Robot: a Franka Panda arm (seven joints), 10 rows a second.
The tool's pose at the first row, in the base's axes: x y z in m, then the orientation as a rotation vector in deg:
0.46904 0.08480 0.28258 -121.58 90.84 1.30
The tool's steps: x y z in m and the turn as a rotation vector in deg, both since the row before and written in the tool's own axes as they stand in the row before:
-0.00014 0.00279 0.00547 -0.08 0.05 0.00
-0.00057 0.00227 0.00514 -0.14 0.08 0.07
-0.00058 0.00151 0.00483 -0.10 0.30 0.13
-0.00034 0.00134 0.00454 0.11 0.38 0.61
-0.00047 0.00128 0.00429 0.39 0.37 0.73
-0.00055 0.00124 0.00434 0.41 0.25 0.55
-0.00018 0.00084 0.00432 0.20 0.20 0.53
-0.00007 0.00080 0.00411 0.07 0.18 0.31
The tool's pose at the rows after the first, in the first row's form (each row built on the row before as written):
0.46794 0.08647 0.27677 -121.66 90.89 1.31
0.46708 0.08850 0.27157 -121.74 91.05 1.36
0.46681 0.09057 0.26692 -121.81 91.39 1.17
0.46670 0.09233 0.26251 -121.37 92.22 0.88
0.46655 0.09411 0.25838 -120.61 93.08 0.41
0.46647 0.09599 0.25424 -119.94 93.67 -0.01
0.46689 0.09760 0.25016 -119.42 94.27 -0.21
0.46734 0.09904 0.24625 -119.17 94.68 -0.35

